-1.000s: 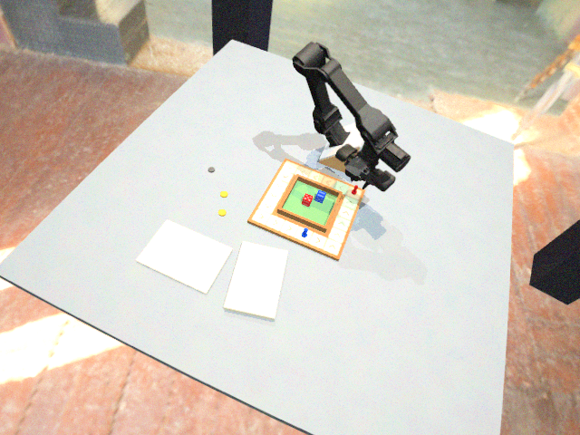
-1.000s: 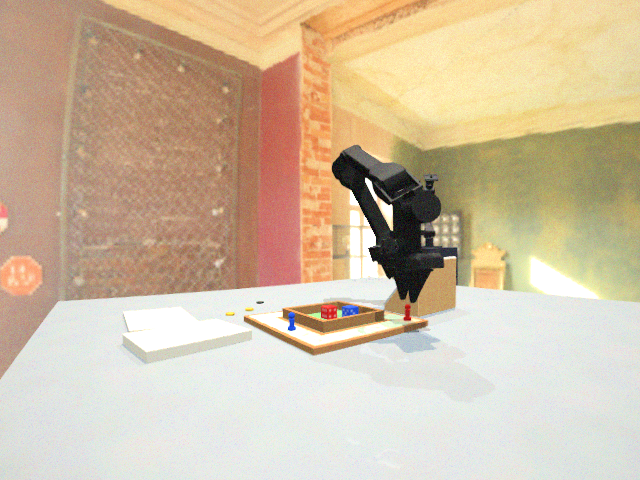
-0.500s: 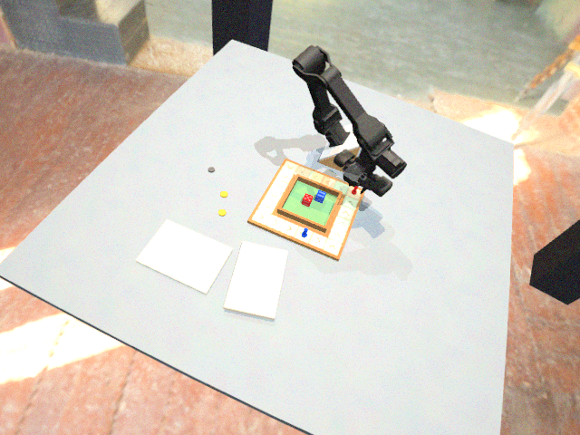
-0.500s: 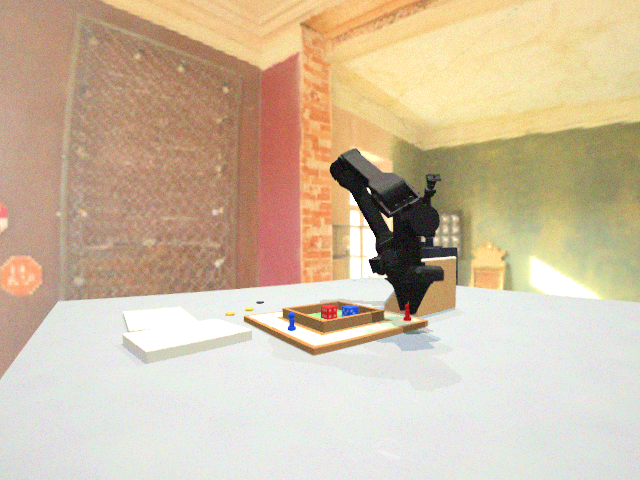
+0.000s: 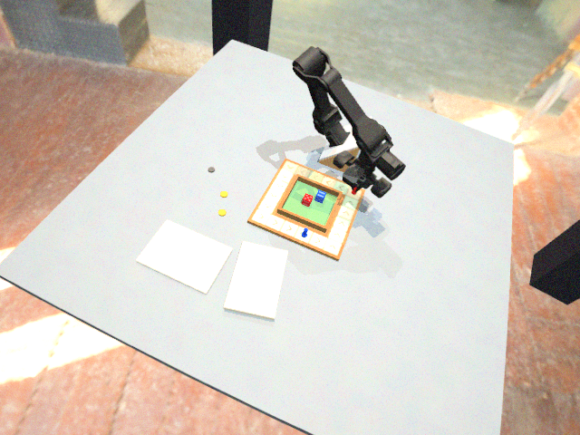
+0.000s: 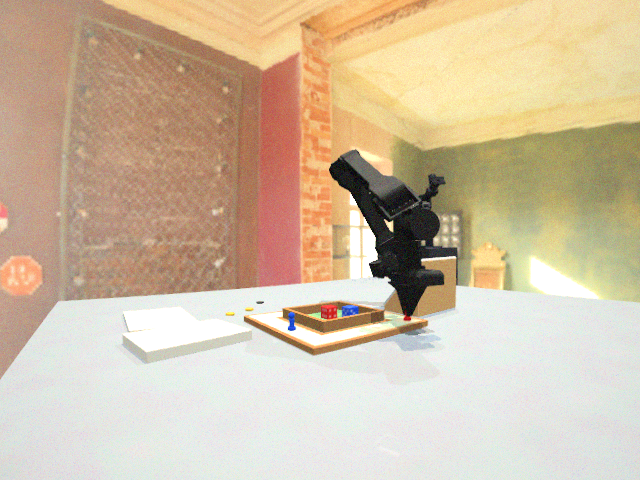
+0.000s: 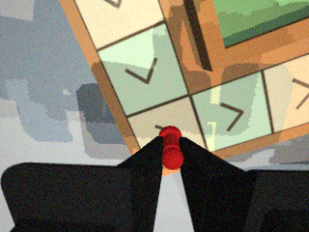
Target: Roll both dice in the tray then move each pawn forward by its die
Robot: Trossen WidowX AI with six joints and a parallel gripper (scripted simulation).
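Right now the blue pawn is 240 mm ahead of my gripper tip, 60 mm to the right of it and 10 mm above it. Also, from my gripper tip: dark disc: 180 mm ahead, 430 mm to the right, 20 mm below; then red pawn: 10 mm above.
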